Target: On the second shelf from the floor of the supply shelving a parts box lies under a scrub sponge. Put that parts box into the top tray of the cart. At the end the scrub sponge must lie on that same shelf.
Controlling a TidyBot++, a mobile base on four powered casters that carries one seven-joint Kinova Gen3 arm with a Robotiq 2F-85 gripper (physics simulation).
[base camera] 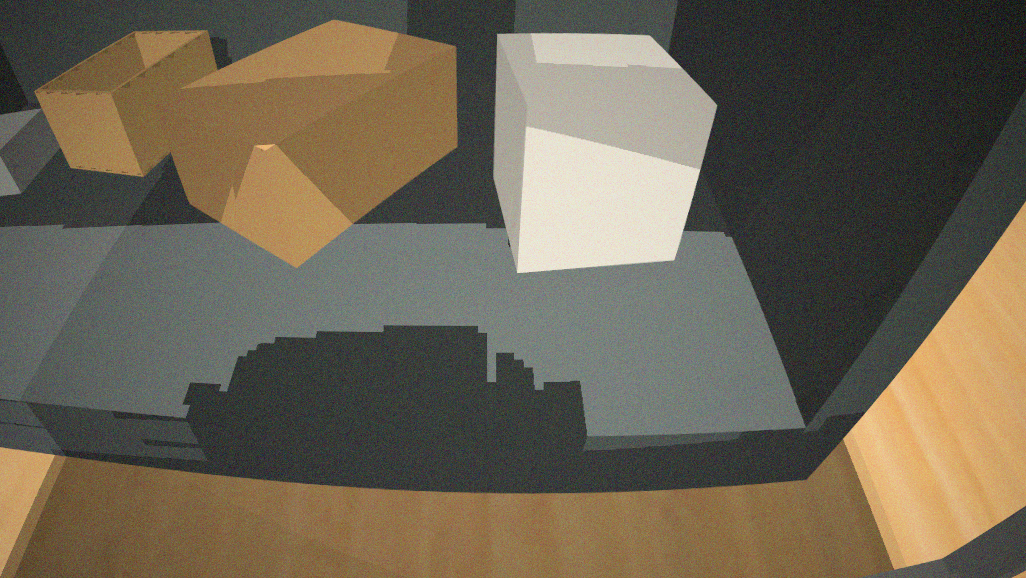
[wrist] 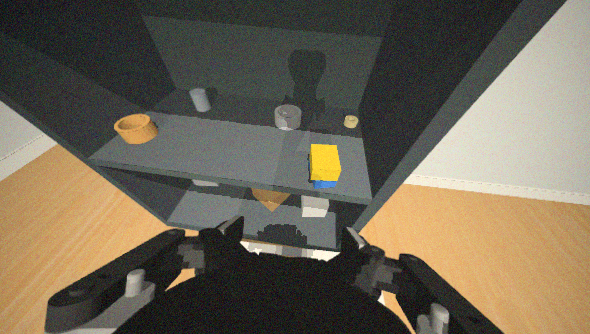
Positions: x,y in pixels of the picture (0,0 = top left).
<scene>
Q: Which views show the gripper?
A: The wrist view only.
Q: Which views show the yellow scrub sponge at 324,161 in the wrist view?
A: The wrist view only.
</scene>
